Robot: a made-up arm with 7 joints. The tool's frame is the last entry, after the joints. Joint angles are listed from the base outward. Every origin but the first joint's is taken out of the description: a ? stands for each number. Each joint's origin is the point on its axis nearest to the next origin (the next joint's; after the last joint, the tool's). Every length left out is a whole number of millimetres.
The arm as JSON. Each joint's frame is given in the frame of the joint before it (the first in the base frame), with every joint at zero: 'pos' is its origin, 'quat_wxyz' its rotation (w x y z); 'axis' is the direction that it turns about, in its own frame. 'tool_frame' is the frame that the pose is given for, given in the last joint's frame.
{
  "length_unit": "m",
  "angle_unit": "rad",
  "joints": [
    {
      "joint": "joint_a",
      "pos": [
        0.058,
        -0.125,
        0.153
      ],
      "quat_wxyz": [
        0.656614,
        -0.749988,
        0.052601,
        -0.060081
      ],
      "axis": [
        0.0,
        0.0,
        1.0
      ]
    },
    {
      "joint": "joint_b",
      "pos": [
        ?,
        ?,
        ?
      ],
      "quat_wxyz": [
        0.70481,
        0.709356,
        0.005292,
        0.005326
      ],
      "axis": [
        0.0,
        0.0,
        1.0
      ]
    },
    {
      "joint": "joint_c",
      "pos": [
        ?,
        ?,
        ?
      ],
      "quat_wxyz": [
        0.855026,
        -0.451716,
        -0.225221,
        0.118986
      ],
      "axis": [
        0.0,
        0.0,
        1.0
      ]
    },
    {
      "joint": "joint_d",
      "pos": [
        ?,
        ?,
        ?
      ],
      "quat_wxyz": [
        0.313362,
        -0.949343,
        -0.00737,
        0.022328
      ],
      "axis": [
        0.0,
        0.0,
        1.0
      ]
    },
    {
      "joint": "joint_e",
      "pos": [
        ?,
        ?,
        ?
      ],
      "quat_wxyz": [
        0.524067,
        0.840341,
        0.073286,
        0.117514
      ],
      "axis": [
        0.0,
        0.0,
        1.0
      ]
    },
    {
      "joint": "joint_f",
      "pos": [
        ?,
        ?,
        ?
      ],
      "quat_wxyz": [
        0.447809,
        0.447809,
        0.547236,
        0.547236
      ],
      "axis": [
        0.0,
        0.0,
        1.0
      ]
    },
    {
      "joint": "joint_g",
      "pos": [
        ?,
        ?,
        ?
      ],
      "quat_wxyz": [
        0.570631,
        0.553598,
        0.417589,
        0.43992
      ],
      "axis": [
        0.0,
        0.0,
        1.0
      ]
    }
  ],
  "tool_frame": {
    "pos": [
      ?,
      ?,
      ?
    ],
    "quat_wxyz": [
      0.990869,
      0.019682,
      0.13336,
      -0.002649
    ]
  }
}
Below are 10 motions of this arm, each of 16 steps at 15 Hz.
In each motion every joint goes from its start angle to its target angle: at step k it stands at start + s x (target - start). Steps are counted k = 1, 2, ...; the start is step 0. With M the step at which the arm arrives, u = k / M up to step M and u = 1 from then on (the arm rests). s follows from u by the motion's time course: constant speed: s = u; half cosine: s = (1 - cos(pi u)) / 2; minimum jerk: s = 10 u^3 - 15 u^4 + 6 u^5.
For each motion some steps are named. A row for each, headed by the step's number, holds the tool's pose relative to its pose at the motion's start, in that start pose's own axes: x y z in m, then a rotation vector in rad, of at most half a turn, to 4 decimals.
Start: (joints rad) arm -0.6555 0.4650 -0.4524 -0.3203 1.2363 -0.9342 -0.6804
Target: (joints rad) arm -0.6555 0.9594 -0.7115 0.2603 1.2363 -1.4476 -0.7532
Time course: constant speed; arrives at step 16
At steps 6, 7, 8, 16:
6: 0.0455 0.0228 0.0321 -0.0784 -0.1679 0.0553
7: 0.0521 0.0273 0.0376 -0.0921 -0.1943 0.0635
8: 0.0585 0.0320 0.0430 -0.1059 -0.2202 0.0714
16: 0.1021 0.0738 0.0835 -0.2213 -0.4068 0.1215

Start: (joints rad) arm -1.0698 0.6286 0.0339 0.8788 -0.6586 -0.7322 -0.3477
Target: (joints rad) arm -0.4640 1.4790 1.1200 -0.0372 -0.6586 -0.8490 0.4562
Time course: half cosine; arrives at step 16
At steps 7, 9, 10, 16:
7: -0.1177 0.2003 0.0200 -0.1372 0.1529 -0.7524
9: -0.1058 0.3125 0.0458 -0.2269 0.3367 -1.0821
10: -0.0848 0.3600 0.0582 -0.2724 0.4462 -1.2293
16: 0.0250 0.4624 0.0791 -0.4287 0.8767 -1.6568

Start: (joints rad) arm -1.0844 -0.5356 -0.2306 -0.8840 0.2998 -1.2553 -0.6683
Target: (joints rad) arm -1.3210 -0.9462 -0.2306 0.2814 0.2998 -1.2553 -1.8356
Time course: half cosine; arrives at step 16
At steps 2, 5, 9, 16:
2: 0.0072 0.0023 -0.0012 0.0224 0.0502 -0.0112
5: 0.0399 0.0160 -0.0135 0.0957 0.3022 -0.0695
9: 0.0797 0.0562 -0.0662 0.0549 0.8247 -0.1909
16: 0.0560 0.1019 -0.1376 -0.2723 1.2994 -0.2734

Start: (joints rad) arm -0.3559 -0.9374 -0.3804 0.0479 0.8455 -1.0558 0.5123
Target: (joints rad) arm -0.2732 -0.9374 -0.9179 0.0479 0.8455 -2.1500 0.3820
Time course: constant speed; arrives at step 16
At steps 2, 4, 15, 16:
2: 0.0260 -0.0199 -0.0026 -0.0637 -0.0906 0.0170
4: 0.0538 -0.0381 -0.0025 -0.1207 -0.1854 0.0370
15: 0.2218 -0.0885 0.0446 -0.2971 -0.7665 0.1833
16: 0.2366 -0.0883 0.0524 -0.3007 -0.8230 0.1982

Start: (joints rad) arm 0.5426 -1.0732 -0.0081 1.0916 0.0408 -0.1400 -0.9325
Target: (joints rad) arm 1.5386 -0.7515 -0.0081 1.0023 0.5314 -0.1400 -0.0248
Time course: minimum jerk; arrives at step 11
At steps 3, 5, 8, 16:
3: 0.0008 0.0213 -0.0196 0.0989 -0.0544 0.0503
5: 0.0152 0.0853 -0.0570 0.3217 -0.2150 0.1919
8: 0.0682 0.2225 -0.0731 0.6482 -0.6010 0.4801
16: 0.0867 0.2655 -0.0634 0.7268 -0.7414 0.5684

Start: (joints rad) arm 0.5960 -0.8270 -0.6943 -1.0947 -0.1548 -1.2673 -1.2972
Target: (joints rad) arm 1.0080 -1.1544 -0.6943 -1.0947 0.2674 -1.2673 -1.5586
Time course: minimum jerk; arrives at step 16
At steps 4, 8, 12, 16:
4: -0.0077 -0.0052 -0.0039 0.0456 0.0180 -0.1115
8: -0.0421 -0.0222 -0.0220 0.2190 0.0926 -0.5366
12: -0.0844 -0.0313 -0.0454 0.3912 0.1808 -0.9560
16: -0.0966 -0.0317 -0.0523 0.4360 0.2069 -1.0641

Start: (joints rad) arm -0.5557 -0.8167 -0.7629 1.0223 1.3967 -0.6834 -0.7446
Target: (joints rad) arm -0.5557 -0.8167 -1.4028 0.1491 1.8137 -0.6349 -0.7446
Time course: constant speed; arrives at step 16
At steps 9, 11, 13, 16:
9: -0.0196 0.0171 -0.0451 0.2462 -0.1522 -0.2135
11: -0.0196 0.0220 -0.0547 0.3047 -0.1867 -0.2393
13: -0.0183 0.0270 -0.0638 0.3640 -0.2199 -0.2569
16: -0.0141 0.0348 -0.0762 0.4538 -0.2656 -0.2676

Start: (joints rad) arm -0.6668 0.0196 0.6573 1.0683 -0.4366 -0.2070 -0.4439
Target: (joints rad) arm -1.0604 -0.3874 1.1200 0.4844 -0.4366 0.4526 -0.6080
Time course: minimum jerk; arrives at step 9
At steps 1, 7, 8, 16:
1: -0.0015 -0.0003 -0.0001 -0.0018 0.0043 -0.0075
7: -0.1253 0.0385 0.0070 0.0008 0.4810 -0.5359
8: -0.1344 0.0449 0.0105 0.0073 0.5271 -0.5669
16: -0.1360 0.0461 0.0112 0.0084 0.5354 -0.5723

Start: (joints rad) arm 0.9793 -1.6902 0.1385 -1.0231 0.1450 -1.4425 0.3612
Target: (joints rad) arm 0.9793 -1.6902 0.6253 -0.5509 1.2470 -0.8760 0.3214
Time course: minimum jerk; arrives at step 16
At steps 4, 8, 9, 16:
4: -0.0160 0.0227 0.0051 0.0585 0.0800 -0.1255
8: -0.0348 0.1268 0.0454 0.3296 0.3589 -0.6030
9: -0.0256 0.1572 0.0622 0.4228 0.4292 -0.7413
16: 0.0494 0.2330 0.1249 0.7751 0.6099 -1.1923

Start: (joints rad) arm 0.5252 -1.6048 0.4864 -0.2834 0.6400 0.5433 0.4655
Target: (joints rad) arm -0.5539 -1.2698 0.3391 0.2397 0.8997 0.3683 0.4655
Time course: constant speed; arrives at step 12
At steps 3, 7, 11, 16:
3: -0.0692 0.0581 0.0449 -0.0061 0.1333 -0.2197
7: -0.1257 0.1651 0.1221 0.0089 0.3250 -0.5202
11: -0.1246 0.2884 0.2111 0.0503 0.5230 -0.8337
16: -0.1141 0.3189 0.2337 0.0645 0.5724 -0.9146

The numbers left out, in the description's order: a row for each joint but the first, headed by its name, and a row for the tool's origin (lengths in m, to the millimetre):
joint_b: -0.065 -0.123 0.0
joint_c: 0.014 0.026 0.0
joint_d: 0.02 0.051 0.0
joint_e: -0.068 0.149 0.0
joint_f: -0.155 -0.051 0.0
joint_g: -0.187 0.002 0.0
tool: -0.029 0.086 0.0

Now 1 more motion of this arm.
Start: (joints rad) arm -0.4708 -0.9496 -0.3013 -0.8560 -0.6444 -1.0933 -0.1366
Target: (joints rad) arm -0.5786 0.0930 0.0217 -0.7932 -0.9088 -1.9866 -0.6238
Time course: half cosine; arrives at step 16
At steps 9, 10, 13, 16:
9: 0.1035 -0.0181 0.0556 -0.4429 -0.2782 -0.2547
10: 0.1206 -0.0182 0.0634 -0.5057 -0.3298 -0.2653
13: 0.1613 -0.0145 0.0791 -0.6435 -0.4531 -0.2596
16: 0.1765 -0.0116 0.0833 -0.6899 -0.4978 -0.2465

